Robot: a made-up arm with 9 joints.
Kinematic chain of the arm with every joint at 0, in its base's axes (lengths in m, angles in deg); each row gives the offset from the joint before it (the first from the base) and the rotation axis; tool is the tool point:
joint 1: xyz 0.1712 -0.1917 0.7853 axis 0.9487 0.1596 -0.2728
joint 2: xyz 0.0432 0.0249 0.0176 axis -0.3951 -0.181 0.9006
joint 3: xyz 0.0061 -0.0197 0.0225 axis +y
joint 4: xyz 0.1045 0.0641 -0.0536 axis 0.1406 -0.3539 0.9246
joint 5: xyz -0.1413 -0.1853 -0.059 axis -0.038 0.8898 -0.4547
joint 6: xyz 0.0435 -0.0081 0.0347 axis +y
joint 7: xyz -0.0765 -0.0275 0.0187 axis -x
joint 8: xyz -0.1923 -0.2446 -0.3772 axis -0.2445 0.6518 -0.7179
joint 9: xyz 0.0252 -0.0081 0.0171 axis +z
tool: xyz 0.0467 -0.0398 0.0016
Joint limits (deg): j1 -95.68..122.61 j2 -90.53..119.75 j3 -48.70..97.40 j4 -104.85..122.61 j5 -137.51..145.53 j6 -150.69..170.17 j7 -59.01..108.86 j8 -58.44..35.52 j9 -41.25..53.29
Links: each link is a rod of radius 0.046 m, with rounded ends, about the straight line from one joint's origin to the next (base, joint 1, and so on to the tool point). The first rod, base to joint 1, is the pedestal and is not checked.
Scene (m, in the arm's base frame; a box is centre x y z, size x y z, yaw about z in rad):
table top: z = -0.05
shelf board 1: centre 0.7 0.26 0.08 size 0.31 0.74 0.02 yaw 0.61
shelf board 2: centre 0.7 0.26 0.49 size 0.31 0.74 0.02 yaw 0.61
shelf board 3: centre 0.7 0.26 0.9 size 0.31 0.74 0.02 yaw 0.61
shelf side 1: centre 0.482 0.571 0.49 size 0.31 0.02 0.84 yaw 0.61
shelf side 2: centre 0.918 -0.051 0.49 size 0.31 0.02 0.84 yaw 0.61
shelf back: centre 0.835 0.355 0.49 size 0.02 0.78 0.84 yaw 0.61
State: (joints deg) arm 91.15 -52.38 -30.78 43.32 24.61 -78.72 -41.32 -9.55 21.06
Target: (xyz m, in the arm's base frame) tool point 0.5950 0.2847 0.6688
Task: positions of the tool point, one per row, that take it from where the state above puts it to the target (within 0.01 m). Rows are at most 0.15 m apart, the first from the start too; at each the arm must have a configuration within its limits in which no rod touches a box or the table.
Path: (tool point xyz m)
1: 0.3893 0.0597 0.2752
2: 0.3000 0.1186 0.3303
3: 0.3434 0.1558 0.4420
4: 0.3793 0.1666 0.5567
5: 0.4064 0.1530 0.6688
6: 0.4607 0.1858 0.6715
7: 0.5135 0.2182 0.6752
8: 0.5592 0.2512 0.6765
9: 0.5950 0.2847 0.6688

